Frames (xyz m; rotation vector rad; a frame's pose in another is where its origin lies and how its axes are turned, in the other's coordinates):
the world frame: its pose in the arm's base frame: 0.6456 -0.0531 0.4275 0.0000 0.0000 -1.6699
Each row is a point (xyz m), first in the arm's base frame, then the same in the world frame.
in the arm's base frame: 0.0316 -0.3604 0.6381
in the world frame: 0.3665 -0.5806 0.2106
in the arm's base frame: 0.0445 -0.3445 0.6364
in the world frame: 0.3494 -0.5693 0.2089
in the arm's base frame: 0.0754 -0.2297 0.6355
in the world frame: 0.2321 -0.5499 0.2080
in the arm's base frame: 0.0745 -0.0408 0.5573
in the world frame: 0.0443 -0.5695 0.1298
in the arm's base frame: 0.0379 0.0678 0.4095
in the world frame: -0.0602 -0.6167 -0.0180
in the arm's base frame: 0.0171 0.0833 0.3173
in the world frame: -0.0735 -0.6389 -0.1102
